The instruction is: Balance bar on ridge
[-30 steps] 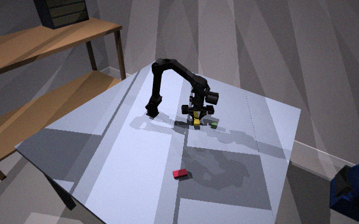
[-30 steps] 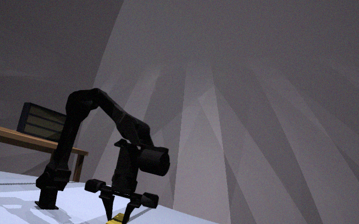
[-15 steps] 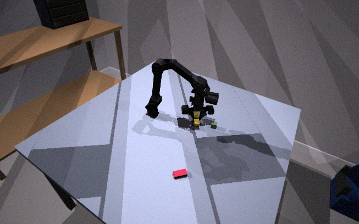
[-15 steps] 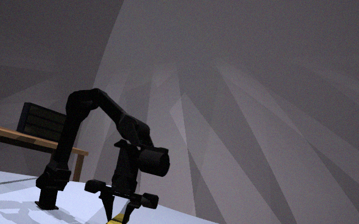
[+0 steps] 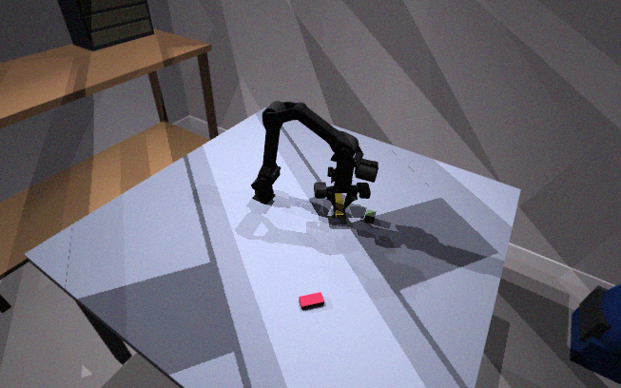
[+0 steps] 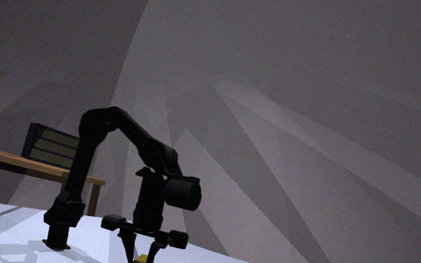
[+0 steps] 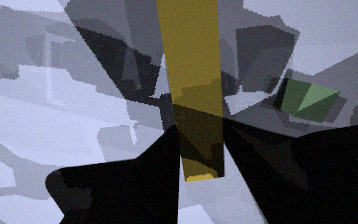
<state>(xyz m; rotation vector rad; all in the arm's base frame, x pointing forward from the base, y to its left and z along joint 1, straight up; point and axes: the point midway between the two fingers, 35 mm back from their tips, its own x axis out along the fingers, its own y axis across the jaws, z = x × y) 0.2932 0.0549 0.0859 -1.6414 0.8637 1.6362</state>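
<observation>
Now: the yellow bar 20 mm behind my gripper tip and 20 mm to the left of it. The rest, counted from my gripper tip: green cube: 100 mm ahead, 60 mm to the left, 40 mm below; then red flat block: 100 mm ahead, 350 mm to the right, 40 mm below.
</observation>
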